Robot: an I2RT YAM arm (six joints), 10 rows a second.
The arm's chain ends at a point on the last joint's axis. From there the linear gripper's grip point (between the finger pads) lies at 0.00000 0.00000 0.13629 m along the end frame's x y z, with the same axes.
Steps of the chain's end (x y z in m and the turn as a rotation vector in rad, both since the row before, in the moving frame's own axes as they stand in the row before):
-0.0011, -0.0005, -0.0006, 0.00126, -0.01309, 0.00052
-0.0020, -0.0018, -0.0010, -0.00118, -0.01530, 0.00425
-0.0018, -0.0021, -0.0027, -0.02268, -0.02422, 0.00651
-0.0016, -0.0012, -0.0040, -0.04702, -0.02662, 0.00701
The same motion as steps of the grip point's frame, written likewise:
-0.0029, -0.0007, -0.0006, 0.00126, -0.01309, 0.00052
-0.0041, -0.0016, -0.0010, -0.00118, -0.01530, 0.00425
-0.0051, 0.0010, -0.0028, -0.02268, -0.02422, 0.00651
-0.0052, 0.0052, -0.0042, -0.04702, -0.02662, 0.00701

